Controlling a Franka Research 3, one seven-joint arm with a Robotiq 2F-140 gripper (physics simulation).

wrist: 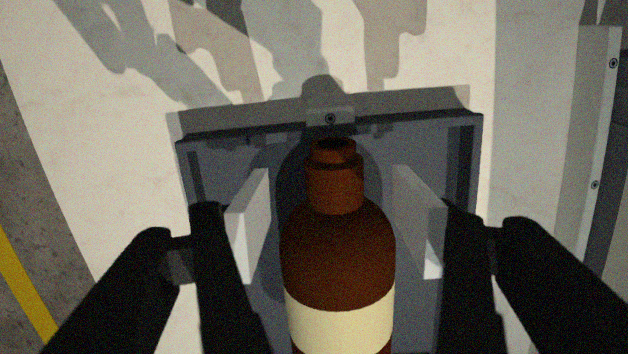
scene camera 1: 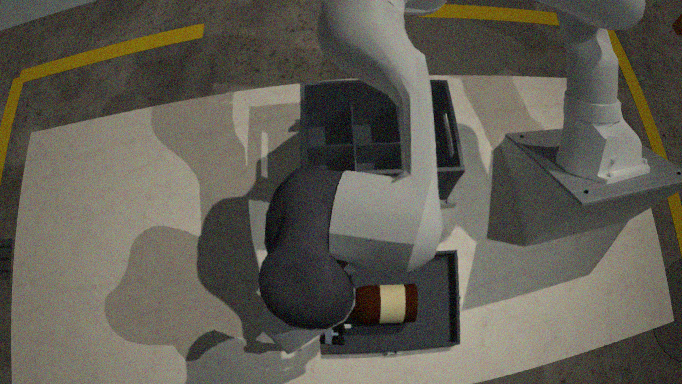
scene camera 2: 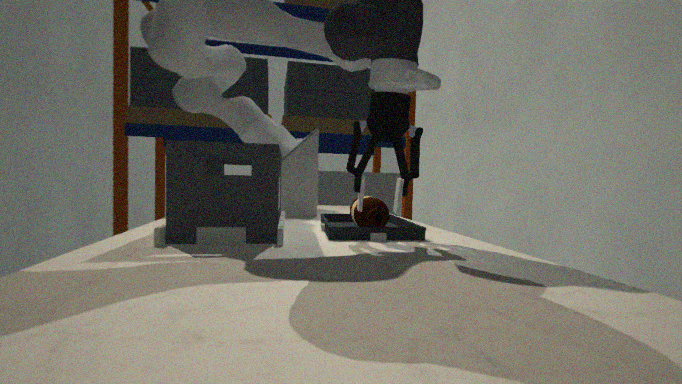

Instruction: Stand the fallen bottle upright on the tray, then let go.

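The brown bottle with a cream label [scene camera 1: 392, 304] [scene camera 2: 372, 215] [wrist: 339, 260] lies on its side on the dark shallow tray [scene camera 1: 454, 300] [scene camera 2: 407, 234] [wrist: 478, 165]. In the wrist view its neck points toward the tray's far wall, and its base is cut off by the lower edge. My gripper [scene camera 2: 379, 209] [wrist: 330, 192] is open and points down, with one pale finger pad on each side of the bottle's neck and shoulder. Gaps show between pads and bottle in the wrist view. In scene camera 1 the arm hides the bottle's neck and most of the gripper.
A tall dark bin with dividers [scene camera 1: 302, 125] [scene camera 2: 220, 200] stands beside the tray, partly under the arm. The robot's grey pedestal [scene camera 1: 545, 215] is at the right in scene camera 1. A shelf rack [scene camera 2: 120, 100] with orange posts stands in the background.
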